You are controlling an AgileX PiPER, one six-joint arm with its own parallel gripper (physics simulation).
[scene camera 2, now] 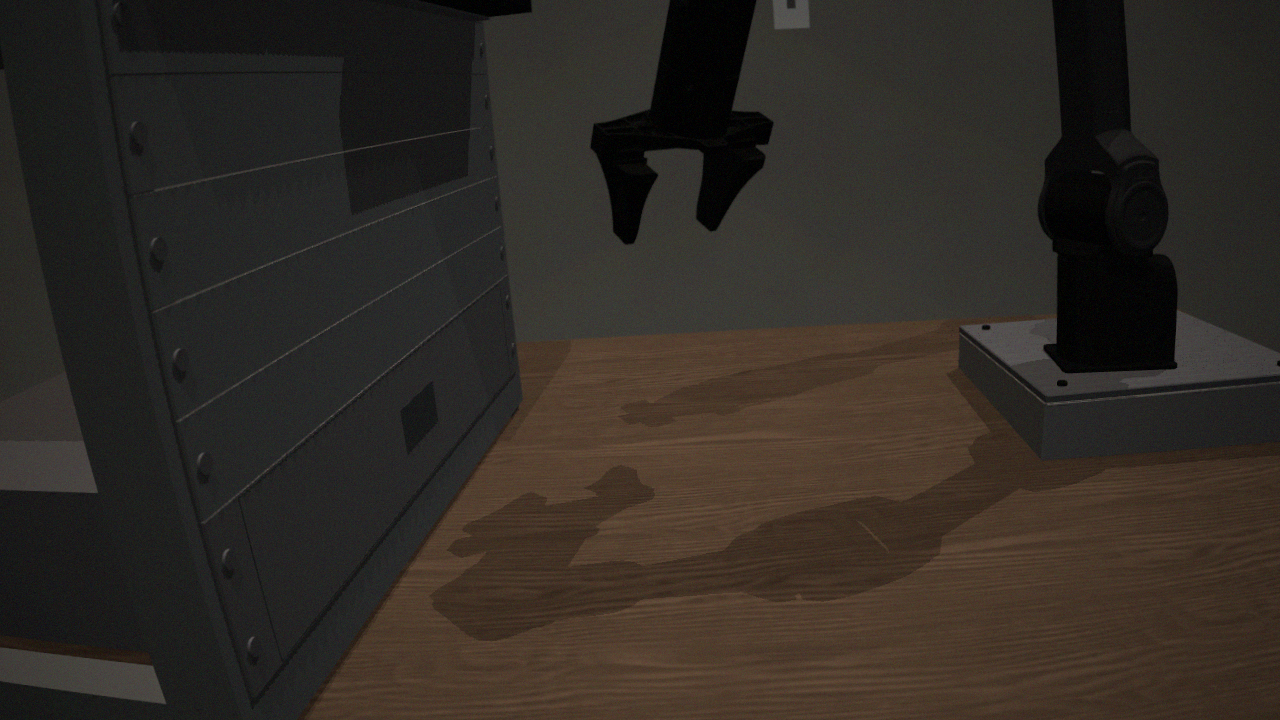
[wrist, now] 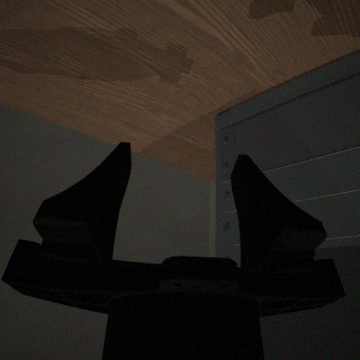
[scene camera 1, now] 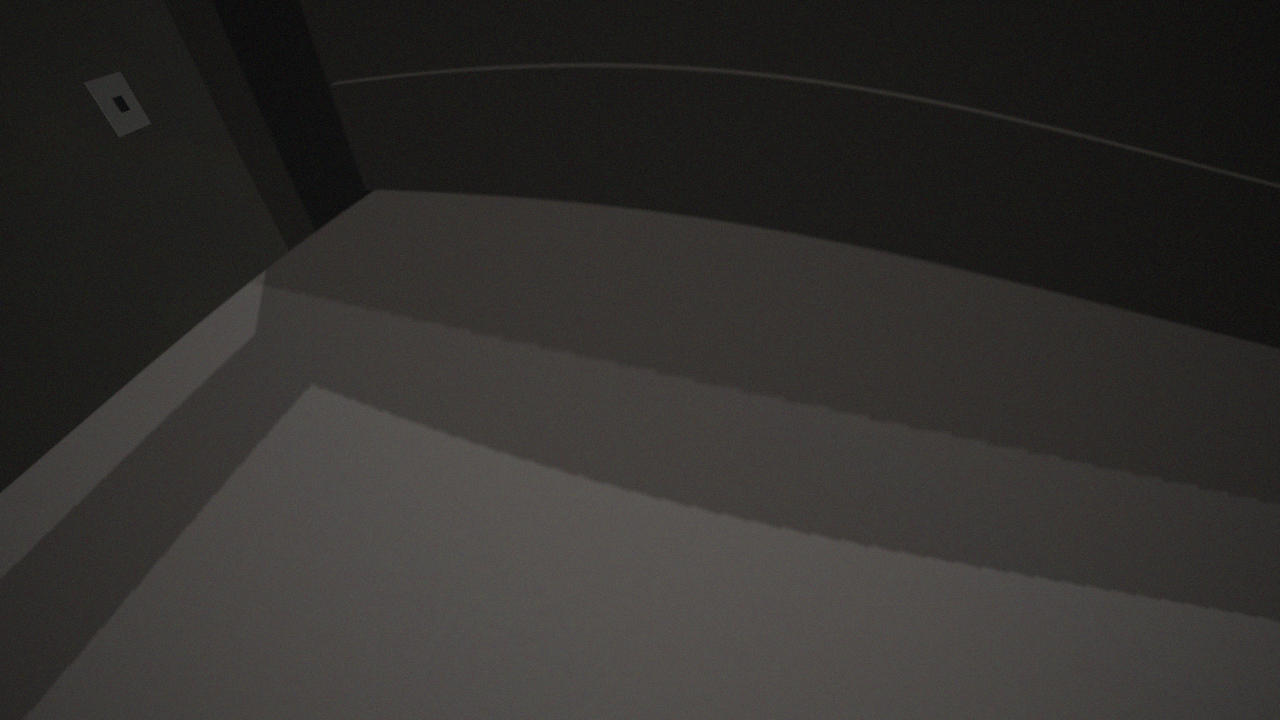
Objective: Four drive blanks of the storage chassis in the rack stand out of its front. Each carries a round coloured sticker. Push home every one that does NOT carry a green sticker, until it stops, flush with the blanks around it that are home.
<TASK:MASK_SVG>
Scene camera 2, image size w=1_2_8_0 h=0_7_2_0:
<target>my gripper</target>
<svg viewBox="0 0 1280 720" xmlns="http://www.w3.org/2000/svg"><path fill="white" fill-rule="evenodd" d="M740 74L729 79L702 78L701 75L693 76L672 69L665 65L666 62L662 62L659 59L651 109L617 120L594 124L590 148L596 153L607 182L612 208L613 232L624 244L634 243L638 234L646 198L658 177L658 174L647 165L647 158L644 157L645 151L683 148L700 150L703 153L703 175L697 203L696 219L709 231L717 230L737 194L763 168L765 154L756 148L756 144L768 144L774 122L760 112L731 111Z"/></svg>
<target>grey rack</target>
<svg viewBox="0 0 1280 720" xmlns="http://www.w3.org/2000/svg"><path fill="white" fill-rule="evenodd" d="M0 0L0 69L5 71L34 234L66 371L0 402L0 635L148 652L153 664L151 666L0 647L0 720L297 720L506 422L517 411L519 404L523 400L502 219L483 20L490 20L490 17L532 12L531 0Z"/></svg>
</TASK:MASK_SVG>
